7 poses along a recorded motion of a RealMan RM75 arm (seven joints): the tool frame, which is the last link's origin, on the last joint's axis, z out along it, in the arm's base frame.
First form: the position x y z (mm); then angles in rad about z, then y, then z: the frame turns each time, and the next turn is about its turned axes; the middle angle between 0 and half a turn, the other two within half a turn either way.
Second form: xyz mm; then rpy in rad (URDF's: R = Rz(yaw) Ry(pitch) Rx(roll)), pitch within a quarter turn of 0, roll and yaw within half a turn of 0. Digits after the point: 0 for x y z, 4 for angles.
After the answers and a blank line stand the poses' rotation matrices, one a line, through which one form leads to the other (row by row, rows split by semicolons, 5 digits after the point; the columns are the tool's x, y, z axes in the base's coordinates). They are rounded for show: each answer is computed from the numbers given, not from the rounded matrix.
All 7 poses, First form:
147, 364, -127, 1.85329, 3.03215, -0.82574
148, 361, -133, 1.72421, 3.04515, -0.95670
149, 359, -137, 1.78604, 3.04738, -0.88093
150, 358, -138, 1.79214, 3.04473, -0.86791
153, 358, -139, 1.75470, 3.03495, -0.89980
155, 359, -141, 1.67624, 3.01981, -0.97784
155, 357, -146, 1.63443, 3.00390, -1.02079
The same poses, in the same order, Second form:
147, 364, -127, -3.0610, 0.0741, -0.4596
148, 361, -133, -3.0627, 0.0555, -0.4585
149, 359, -137, -3.0688, 0.0599, -0.4724
150, 358, -138, -3.0676, 0.0626, -0.4792
153, 358, -139, -3.0579, 0.0662, -0.4843
155, 359, -141, -3.0404, 0.0679, -0.4841
155, 357, -146, -3.0240, 0.0718, -0.4821

0.89378 -0.44747 -0.03045; -0.44235 -0.89069 0.10490; -0.07406 -0.08029 -0.99402
0.89534 -0.44514 -0.01471; -0.44191 -0.89200 0.09516; -0.05549 -0.07870 -0.99535
0.88886 -0.45773 -0.02009; -0.45425 -0.88612 0.09190; -0.05987 -0.07256 -0.99557
0.88562 -0.46393 -0.02123; -0.46019 -0.88279 0.09435; -0.06252 -0.07379 -0.99531
0.88305 -0.46887 -0.01946; -0.46459 -0.87932 0.10465; -0.06618 -0.08336 -0.99432
0.88307 -0.46908 -0.01279; -0.46431 -0.87739 0.12081; -0.06789 -0.10074 -0.99259
0.88372 -0.46794 -0.00873; -0.46249 -0.87598 0.13698; -0.07174 -0.11702 -0.99054

